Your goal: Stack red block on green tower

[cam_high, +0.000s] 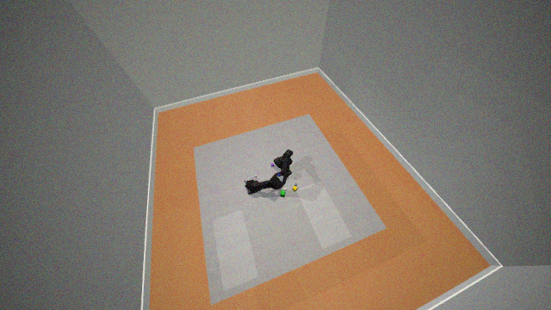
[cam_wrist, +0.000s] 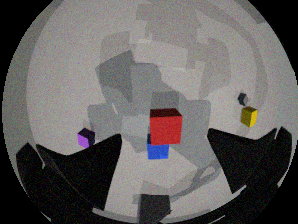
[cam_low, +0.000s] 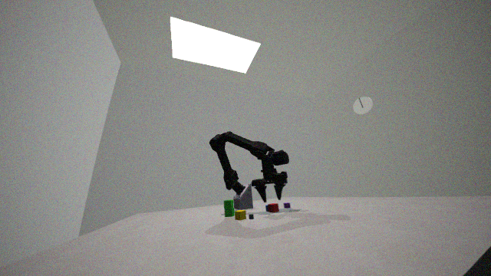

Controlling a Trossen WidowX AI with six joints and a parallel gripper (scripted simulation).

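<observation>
Now: the red block 3 cm below my gripper tip. The rest, counted from my gripper tip: blue block 3 cm behind, 3 cm below; small dark block 7 cm ahead, 14 cm to the right, 4 cm below; purple block 6 cm behind, 11 cm to the left, 3 cm below.
</observation>
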